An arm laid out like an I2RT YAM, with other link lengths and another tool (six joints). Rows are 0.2 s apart.
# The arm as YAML. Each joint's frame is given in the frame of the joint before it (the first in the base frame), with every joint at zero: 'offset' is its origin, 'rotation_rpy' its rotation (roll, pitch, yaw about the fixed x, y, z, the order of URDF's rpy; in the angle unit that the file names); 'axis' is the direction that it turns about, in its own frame. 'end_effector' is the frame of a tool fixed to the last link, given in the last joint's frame.
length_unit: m
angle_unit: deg
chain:
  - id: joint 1
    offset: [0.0, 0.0, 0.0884]
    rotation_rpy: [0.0, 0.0, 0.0]
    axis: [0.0, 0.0, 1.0]
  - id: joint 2
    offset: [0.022, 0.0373, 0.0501]
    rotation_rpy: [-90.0, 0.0, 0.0]
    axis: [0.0, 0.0, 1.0]
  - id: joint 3
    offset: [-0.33, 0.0, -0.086]
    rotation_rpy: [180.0, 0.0, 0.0]
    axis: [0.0, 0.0, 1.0]
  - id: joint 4
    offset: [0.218, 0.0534, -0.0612]
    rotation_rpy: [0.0, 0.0, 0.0]
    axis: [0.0, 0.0, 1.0]
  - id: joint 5
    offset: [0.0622, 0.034, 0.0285]
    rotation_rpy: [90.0, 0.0, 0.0]
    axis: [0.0, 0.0, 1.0]
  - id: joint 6
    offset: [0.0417, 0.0, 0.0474]
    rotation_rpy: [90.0, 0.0, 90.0]
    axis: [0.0, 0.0, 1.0]
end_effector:
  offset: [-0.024, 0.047, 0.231]
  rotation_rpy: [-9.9, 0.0, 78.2]
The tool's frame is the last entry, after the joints.
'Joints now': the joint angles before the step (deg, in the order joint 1, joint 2, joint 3, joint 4, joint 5, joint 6). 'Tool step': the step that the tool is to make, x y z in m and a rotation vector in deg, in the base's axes. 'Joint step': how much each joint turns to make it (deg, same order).
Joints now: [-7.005, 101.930, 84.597, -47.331, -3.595, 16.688]
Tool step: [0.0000, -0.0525, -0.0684, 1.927, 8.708, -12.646]
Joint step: [-6.453, 10.324, -0.008, 1.698, 1.900, 5.918]
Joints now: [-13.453, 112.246, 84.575, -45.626, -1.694, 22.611]
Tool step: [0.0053, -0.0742, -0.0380, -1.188, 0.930, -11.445]
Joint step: [-8.040, 5.886, 0.004, 5.379, 2.317, 2.867]
